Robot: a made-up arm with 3 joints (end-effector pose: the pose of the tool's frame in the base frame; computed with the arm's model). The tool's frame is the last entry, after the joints. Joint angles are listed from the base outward.
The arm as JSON. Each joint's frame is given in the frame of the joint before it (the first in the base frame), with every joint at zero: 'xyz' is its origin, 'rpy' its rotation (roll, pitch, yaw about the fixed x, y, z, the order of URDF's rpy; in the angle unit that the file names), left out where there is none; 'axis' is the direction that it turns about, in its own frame. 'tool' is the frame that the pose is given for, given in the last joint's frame.
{
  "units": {
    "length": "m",
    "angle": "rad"
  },
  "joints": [
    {
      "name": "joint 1",
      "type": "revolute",
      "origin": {
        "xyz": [
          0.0,
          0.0,
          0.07
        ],
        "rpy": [
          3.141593,
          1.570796,
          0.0
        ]
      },
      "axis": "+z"
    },
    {
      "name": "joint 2",
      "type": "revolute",
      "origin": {
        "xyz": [
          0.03,
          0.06,
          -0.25
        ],
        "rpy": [
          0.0,
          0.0,
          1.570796
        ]
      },
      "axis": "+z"
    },
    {
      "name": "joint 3",
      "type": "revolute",
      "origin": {
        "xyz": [
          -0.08,
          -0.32,
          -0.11
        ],
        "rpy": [
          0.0,
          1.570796,
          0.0
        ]
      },
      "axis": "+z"
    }
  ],
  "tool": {
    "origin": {
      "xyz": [
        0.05,
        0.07,
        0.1
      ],
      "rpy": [
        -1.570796,
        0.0,
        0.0
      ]
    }
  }
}
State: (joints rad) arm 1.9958 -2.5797 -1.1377
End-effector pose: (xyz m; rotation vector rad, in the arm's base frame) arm 0.4445 0.1660 -0.1543 0.5188 1.1038 0.3317
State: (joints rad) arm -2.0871 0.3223 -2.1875
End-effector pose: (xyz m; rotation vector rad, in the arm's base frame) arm 0.3882 0.4533 0.0904 0.9452 1.5043 1.8287
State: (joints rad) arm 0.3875 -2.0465 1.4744
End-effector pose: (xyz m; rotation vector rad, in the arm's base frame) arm 0.2951 0.1973 0.0682 1.3207 -1.0978 -1.1991
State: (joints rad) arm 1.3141 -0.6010 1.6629
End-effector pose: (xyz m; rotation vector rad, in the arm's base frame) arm 0.2857 -0.2404 -0.0757 -0.5383 -1.5848 0.5903
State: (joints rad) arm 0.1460 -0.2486 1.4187
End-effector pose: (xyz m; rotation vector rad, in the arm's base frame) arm 0.2984 -0.0570 -0.2116 0.0848 -1.4174 -0.0728
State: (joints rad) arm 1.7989 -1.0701 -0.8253
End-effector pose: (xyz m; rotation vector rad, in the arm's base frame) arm 0.4453 -0.2365 -0.0821 -0.6862 0.7876 -0.3004
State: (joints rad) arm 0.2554 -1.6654 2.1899
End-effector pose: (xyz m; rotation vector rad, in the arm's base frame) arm 0.2740 0.2469 -0.0148 0.7694 -1.7546 -1.4929
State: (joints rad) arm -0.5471 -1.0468 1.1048
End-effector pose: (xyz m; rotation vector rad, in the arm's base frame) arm 0.3199 0.2086 -0.0012 1.4144 -0.8519 -0.8719
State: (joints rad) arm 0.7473 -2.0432 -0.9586
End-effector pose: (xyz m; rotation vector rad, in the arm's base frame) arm 0.4460 0.2388 -0.0175 1.1895 0.8167 0.6182
